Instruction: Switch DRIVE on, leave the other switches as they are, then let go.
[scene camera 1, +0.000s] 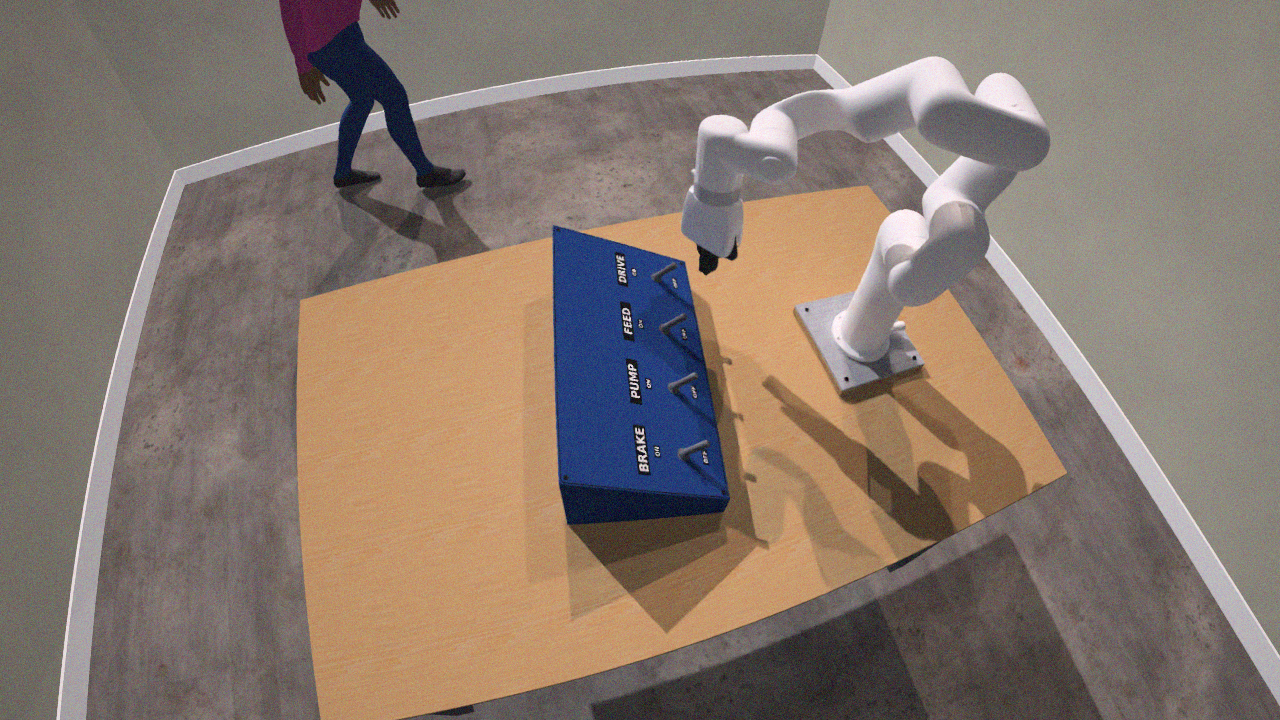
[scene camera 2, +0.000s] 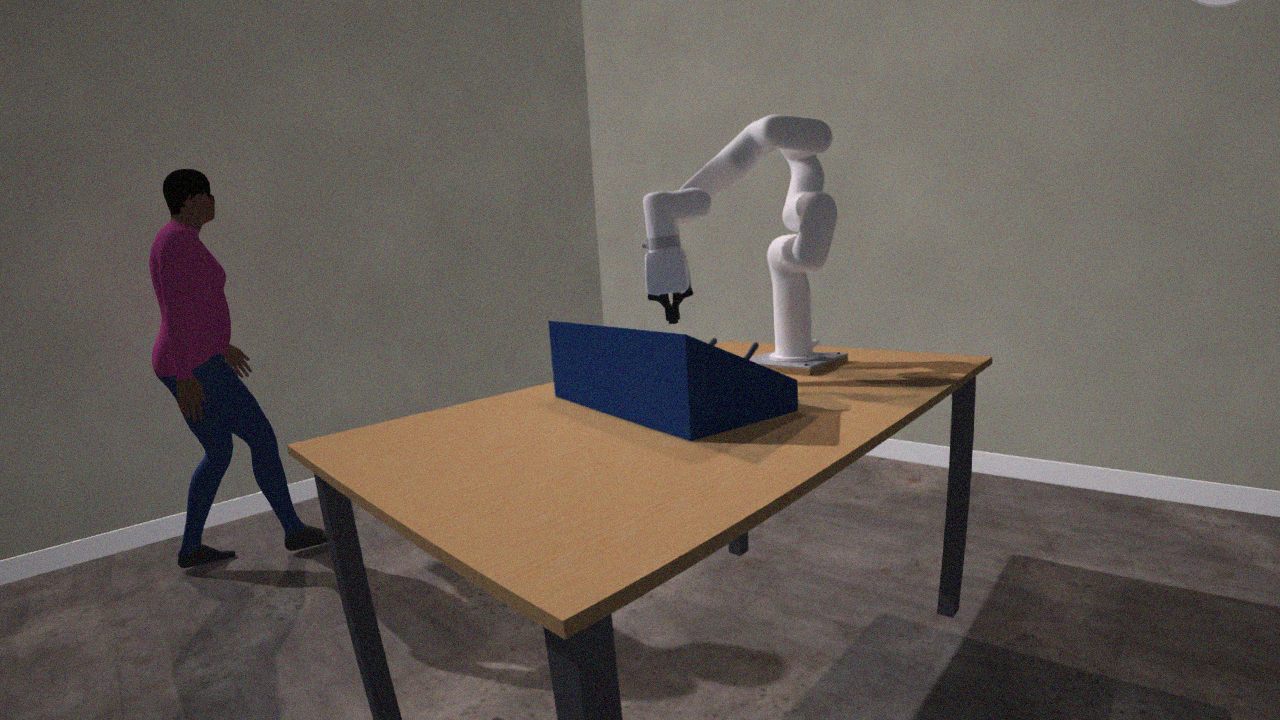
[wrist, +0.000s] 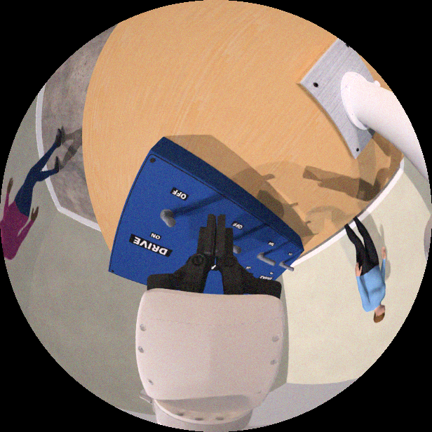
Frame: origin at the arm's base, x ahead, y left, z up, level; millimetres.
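Seen in the pictures: gripper, fingertip midpoint: (scene camera 1: 707, 269) (scene camera 2: 673, 323); arm's base, link origin: (scene camera 1: 860, 336) (scene camera 2: 794, 357).
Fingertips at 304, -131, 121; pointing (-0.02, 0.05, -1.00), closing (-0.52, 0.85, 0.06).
Observation:
Offsets run from my fingertips to a thing's middle, as dx, dy, dz. Level surfaces: height alone.
A blue sloped panel @(+179, +122, -80) (scene camera 1: 590, 358) (scene camera 2: 617, 371) (wrist: 132, 215) carries grey levers. The DRIVE lever @(+63, -41, -31) (scene camera 1: 664, 273) (wrist: 168, 217) is at the panel's far end in scene camera 1 and leans to its OFF side. The FEED lever @(+83, +77, -31) (scene camera 1: 672, 325) (wrist: 236, 249), PUMP lever @(+102, +196, -31) (scene camera 1: 682, 385) and BRAKE lever @(+122, +314, -31) (scene camera 1: 692, 450) lean the same way. My gripper (scene camera 1: 708, 269) (scene camera 2: 673, 319) (wrist: 216, 222) is shut and empty. It hangs above the panel's DRIVE end, apart from the levers. Its fingers hide the FEED label in the wrist view.
The panel stands on a wooden table @(dz -142) (scene camera 1: 411, 402) (scene camera 2: 537, 483) (wrist: 200, 65). The arm's base plate (scene camera 1: 819, 333) (wrist: 325, 95) is bolted beyond the panel's low edge. A person in magenta (scene camera 1: 324, 22) (scene camera 2: 189, 295) (wrist: 15, 227) and one in blue (wrist: 371, 280) stand off the table.

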